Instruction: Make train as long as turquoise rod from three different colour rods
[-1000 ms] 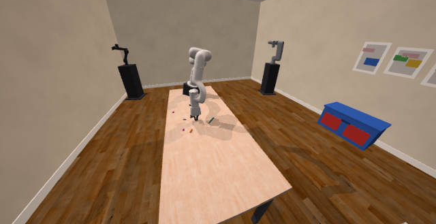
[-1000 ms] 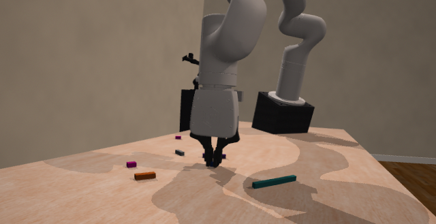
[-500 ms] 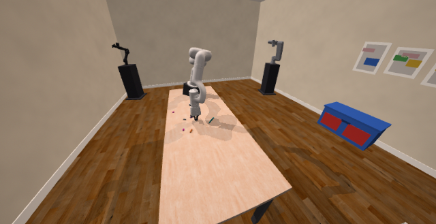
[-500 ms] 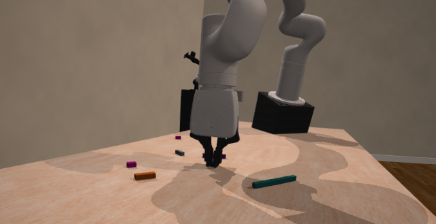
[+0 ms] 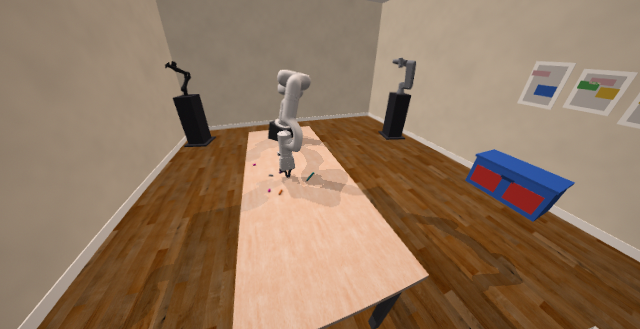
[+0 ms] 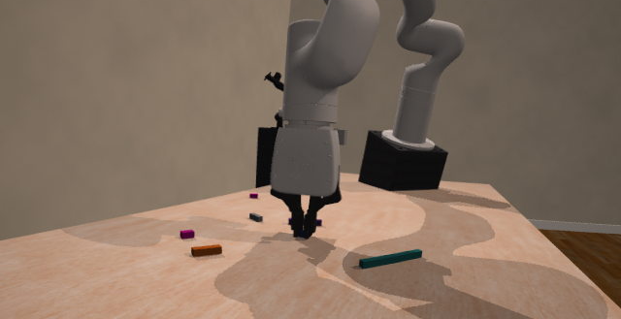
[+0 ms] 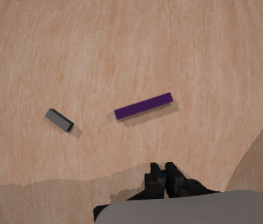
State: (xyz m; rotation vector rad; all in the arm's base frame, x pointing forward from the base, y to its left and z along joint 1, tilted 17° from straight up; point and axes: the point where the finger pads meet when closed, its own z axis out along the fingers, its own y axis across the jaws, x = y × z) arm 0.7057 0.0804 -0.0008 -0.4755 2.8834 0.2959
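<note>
My hand is 20 mm above the blue rod. From my hand the other things lie so: turquoise rod: 160 mm to the left, 20 mm below, 10 mm ahead; grey rod: 120 mm to the right, 20 mm below, 20 mm behind; purple rod: 60 mm behind, 40 mm to the right, 20 mm below.
</note>
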